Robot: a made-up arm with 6 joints.
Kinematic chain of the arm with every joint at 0, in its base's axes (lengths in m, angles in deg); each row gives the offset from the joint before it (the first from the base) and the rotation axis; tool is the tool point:
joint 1: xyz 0 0 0.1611 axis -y
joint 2: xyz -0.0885 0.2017 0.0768 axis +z
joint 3: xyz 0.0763 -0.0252 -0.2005 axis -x
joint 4: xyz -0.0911 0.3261 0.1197 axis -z
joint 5: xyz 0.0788 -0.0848 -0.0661 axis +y
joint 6: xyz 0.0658 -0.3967 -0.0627 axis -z
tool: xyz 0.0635 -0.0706 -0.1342
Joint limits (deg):
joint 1: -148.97..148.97
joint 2: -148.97..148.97
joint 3: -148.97..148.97
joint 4: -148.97..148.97
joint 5: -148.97..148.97
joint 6: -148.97..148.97
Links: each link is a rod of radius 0.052 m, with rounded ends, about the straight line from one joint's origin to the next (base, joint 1, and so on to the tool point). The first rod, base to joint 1, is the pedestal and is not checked.
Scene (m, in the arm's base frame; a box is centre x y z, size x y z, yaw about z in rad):
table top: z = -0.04
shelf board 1: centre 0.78 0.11 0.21 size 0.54 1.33 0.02 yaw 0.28
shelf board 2: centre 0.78 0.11 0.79 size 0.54 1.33 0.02 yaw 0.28
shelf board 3: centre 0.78 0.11 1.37 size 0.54 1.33 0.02 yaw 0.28
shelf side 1: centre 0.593 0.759 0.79 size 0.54 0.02 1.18 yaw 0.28
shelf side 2: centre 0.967 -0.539 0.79 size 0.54 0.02 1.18 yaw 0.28
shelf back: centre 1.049 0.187 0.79 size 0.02 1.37 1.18 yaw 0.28
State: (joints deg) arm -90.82 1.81 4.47 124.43 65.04 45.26
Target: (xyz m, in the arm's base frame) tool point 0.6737 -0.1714 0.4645
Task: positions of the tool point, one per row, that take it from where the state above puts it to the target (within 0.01 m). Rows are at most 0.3 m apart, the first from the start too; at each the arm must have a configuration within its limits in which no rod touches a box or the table.
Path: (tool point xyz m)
1: -0.2642 0.6629 0.9034
2: -0.2557 0.4190 1.0053
3: -0.2414 0.1654 1.0194
4: -0.2334 -0.0666 0.9493
5: -0.2397 -0.2496 0.8101
6: -0.2640 -0.3634 0.6259
7: -0.3034 -0.3980 0.4249
8: -0.3498 -0.3543 0.2355
9: -0.2386 -0.4175 0.4469
10: -0.0356 -0.4235 0.6101
11: 0.2209 -0.3725 0.6783
12: 0.4761 -0.2796 0.6277
13: 0.6737 -0.1714 0.4645

